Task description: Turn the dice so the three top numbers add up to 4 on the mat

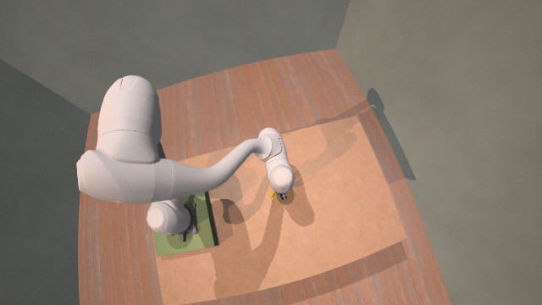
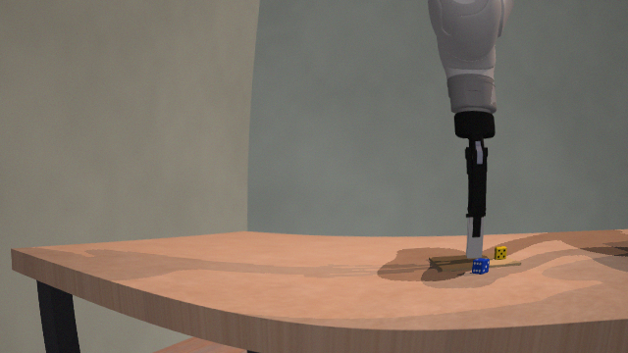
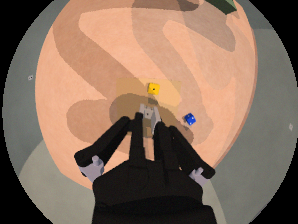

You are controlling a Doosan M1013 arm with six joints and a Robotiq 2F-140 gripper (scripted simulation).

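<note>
Now: the white die 2 cm below my hand. From my hand the other things lie so: yellow die 5 cm behind, 3 cm below, 1 cm to the right; tan mat 4 cm below; blue die 10 cm to the left, 3 cm below, 2 cm behind.
</note>
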